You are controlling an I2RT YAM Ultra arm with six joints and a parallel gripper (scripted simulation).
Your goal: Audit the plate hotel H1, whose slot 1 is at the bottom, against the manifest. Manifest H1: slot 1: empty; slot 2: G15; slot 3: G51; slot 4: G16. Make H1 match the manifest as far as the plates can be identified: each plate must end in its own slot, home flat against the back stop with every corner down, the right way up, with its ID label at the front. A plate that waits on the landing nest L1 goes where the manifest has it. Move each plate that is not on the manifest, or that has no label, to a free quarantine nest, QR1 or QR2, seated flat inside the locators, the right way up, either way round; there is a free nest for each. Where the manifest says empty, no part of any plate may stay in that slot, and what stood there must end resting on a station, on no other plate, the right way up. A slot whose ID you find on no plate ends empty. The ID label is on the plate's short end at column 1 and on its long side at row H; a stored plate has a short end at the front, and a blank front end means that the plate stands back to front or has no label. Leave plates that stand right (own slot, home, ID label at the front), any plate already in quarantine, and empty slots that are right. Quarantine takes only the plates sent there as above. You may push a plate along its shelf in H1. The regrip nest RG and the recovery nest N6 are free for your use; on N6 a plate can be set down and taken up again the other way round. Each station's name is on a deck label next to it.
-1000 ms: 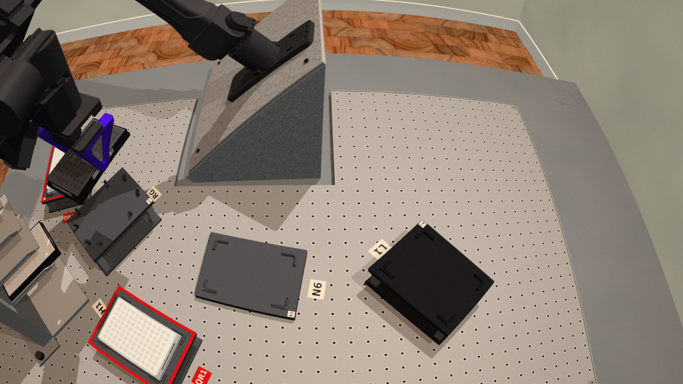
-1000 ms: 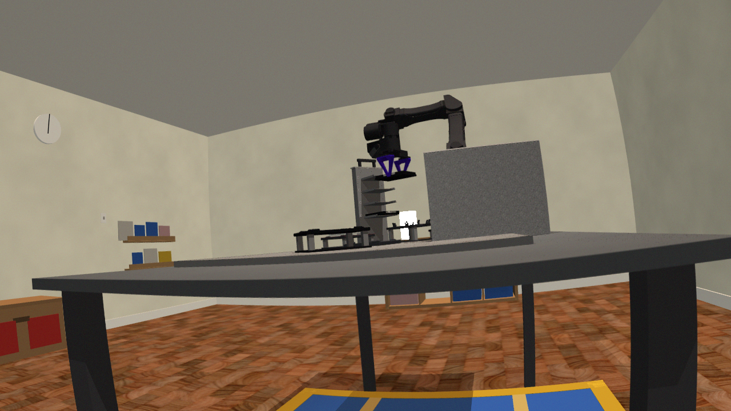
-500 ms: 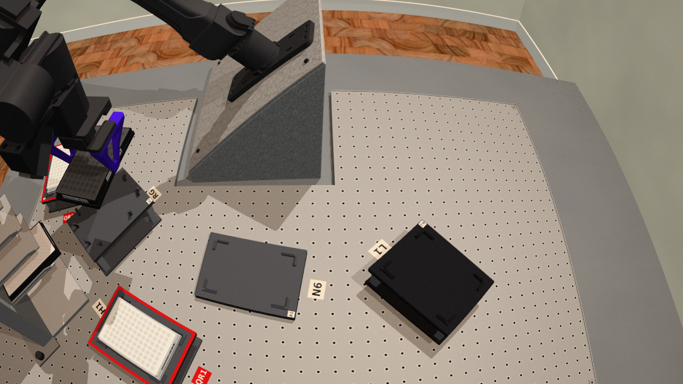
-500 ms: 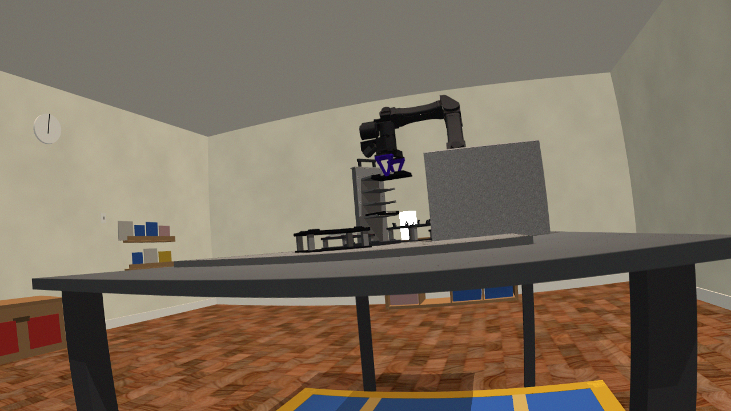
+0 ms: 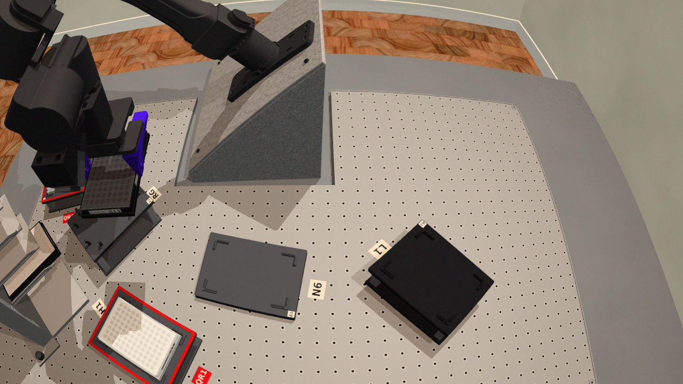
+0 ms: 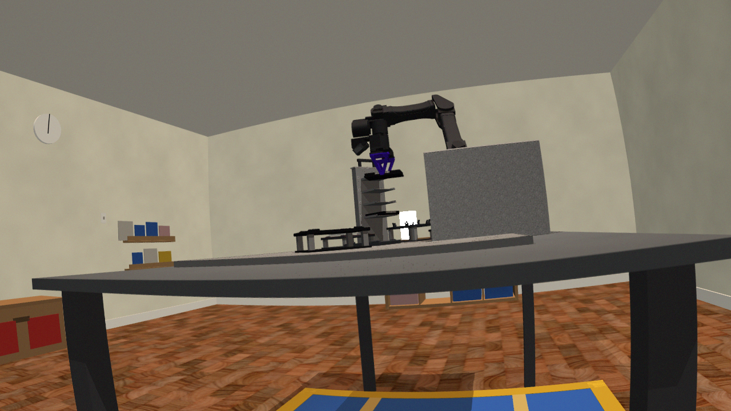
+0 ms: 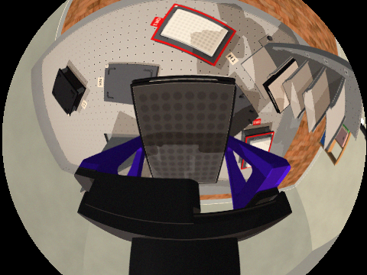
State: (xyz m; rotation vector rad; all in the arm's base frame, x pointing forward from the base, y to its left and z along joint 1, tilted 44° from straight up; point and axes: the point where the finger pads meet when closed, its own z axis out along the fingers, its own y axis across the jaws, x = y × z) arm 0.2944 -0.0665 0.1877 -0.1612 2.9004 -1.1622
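Now: hand 24 cm above the recovery nest N6, 16 cm to the right of it and 1 cm short of it. Round my hand: plate hotel H1: 28 cm to the right, 15 cm ahead, 8 cm below; regrip nest RG: 19 cm below, 11 cm to the right, 6 cm behind; quarantine nest QR1: 21 cm below, 16 cm ahead, 1 cm to the right.
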